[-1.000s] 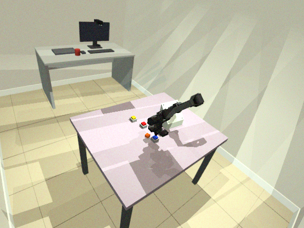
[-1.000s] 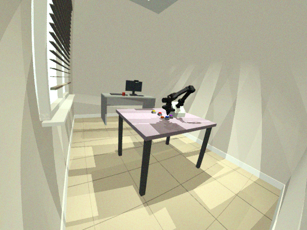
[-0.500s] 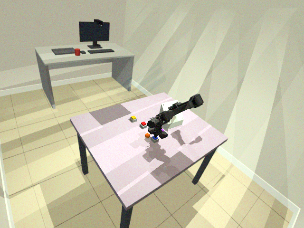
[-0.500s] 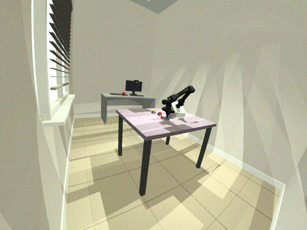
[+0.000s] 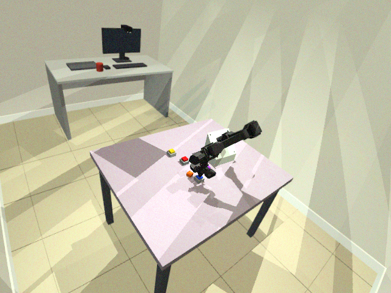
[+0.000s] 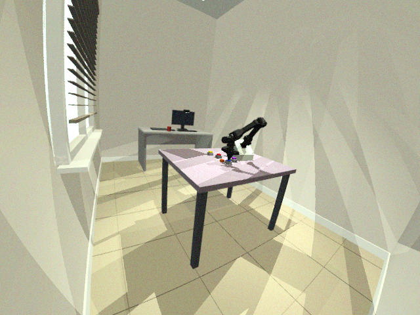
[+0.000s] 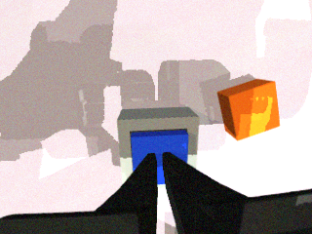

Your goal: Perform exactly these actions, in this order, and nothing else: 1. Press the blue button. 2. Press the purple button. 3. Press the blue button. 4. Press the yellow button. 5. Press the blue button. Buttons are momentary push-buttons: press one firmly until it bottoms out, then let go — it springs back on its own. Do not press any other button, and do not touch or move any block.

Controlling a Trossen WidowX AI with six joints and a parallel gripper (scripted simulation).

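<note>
Right now my gripper tip is right at the blue button. From my gripper tip the other things lie so: red button: 180 mm to the right, 30 mm behind; orange block: 70 mm to the right, 20 mm below, 20 mm ahead; purple button: 100 mm behind, 40 mm to the right.
</note>
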